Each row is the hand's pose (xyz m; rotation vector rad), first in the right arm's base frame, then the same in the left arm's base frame.
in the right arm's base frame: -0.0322 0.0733 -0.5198 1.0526 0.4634 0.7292
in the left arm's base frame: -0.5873 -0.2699 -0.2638 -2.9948 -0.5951 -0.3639
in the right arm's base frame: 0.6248 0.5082 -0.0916 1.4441 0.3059 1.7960
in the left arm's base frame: 0.2937 -0.2340 -0.4276 -2.4417 0.7946 -0.5853
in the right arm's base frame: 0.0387 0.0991 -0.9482 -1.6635 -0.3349 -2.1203
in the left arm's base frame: -0.7128 0.1080 -0.0888 -1.1387 1.3774 -0.5537
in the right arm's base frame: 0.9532 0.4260 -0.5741 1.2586 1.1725 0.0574
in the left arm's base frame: 0.2386 0.3529 -0.4324 -2.1098 -1.4130 -0.3942
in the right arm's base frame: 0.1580 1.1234 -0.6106 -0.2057 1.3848 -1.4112
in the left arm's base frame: 0.1647 -0.1592 0.4909 0.3131 2.9024 0.4267
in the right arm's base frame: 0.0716 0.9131 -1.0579 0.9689 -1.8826 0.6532
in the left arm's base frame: -0.2196 0.1542 0.5672 1.7138 -1.0971 -1.5834
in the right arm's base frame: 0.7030 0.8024 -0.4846 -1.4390 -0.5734 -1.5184
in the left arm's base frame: 0.3597 0.1009 -0.0661 -0.5106 1.1634 -0.5485
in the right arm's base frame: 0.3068 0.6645 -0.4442 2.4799 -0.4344 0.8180
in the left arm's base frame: 0.0383 -0.1644 -0.0035 -1.9314 0.5139 0.8587
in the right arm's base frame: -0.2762 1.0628 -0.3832 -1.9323 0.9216 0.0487
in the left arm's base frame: -0.0499 -0.6004 0.5482 -0.1234 0.8992 1.3977
